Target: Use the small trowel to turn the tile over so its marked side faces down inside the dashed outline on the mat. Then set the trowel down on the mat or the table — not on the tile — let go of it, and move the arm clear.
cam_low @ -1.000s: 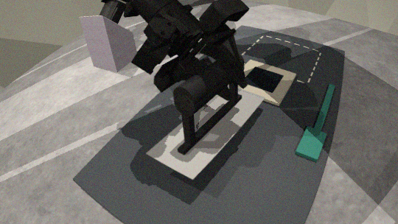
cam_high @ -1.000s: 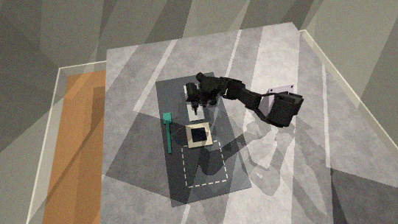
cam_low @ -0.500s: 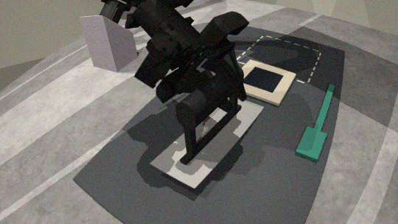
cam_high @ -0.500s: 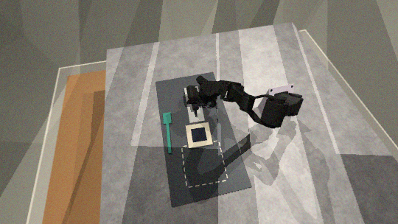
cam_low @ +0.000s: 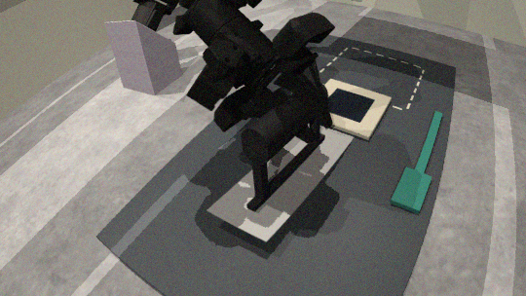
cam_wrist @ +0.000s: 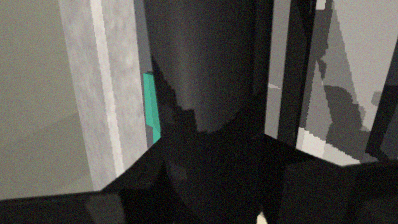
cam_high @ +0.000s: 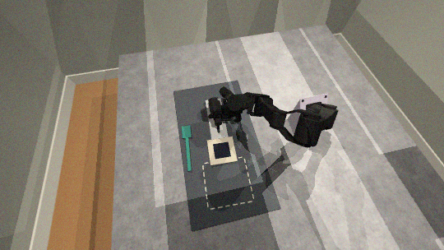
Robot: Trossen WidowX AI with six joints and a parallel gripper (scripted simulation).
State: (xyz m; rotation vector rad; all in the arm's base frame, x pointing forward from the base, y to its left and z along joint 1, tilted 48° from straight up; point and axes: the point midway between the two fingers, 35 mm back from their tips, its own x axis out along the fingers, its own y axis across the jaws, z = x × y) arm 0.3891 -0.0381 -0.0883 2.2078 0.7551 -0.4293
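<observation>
My gripper tip is now 2 cm past the cream tile, 14 cm to the right of it and 5 cm above it. Round my gripper tip: teal trowel: 12 cm ahead, 7 cm to the left, 5 cm below.
</observation>
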